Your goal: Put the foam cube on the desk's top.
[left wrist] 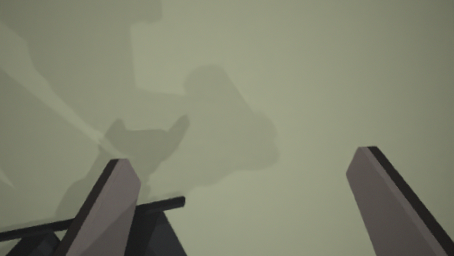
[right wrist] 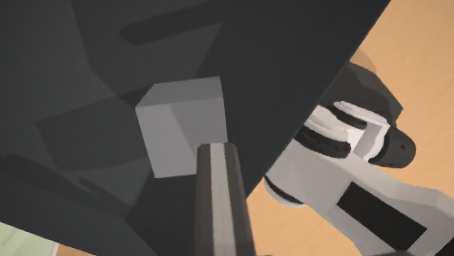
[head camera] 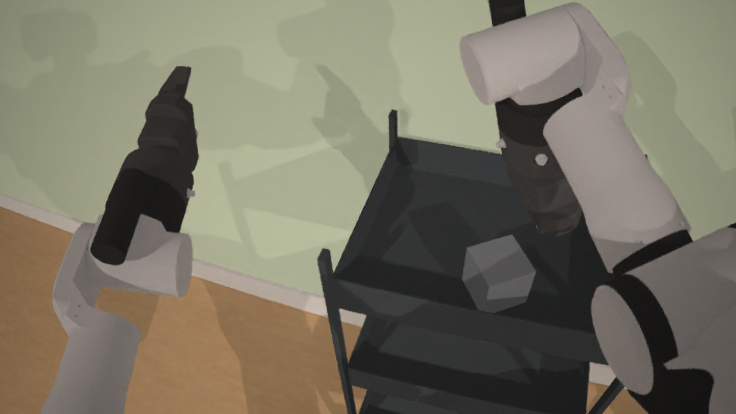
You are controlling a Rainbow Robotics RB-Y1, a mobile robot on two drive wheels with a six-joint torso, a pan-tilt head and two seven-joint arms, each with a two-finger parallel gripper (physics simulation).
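The foam cube, a light grey block, rests in the top tray of a dark shelf cart. My right gripper is shut with nothing between its fingers. In the right wrist view its fingertips overlap the cube's lower right corner; in the head view they show above and to the right of the cube. Whether they touch it I cannot tell. My left gripper is open and empty, to the left of the cart and pointing at the wall. The desk cannot be made out in these views.
The cart's corner post rises at its near left corner, and lower shelves lie below the top tray. A pale green wall stands behind. The wooden floor and parts of my body show beside the cart.
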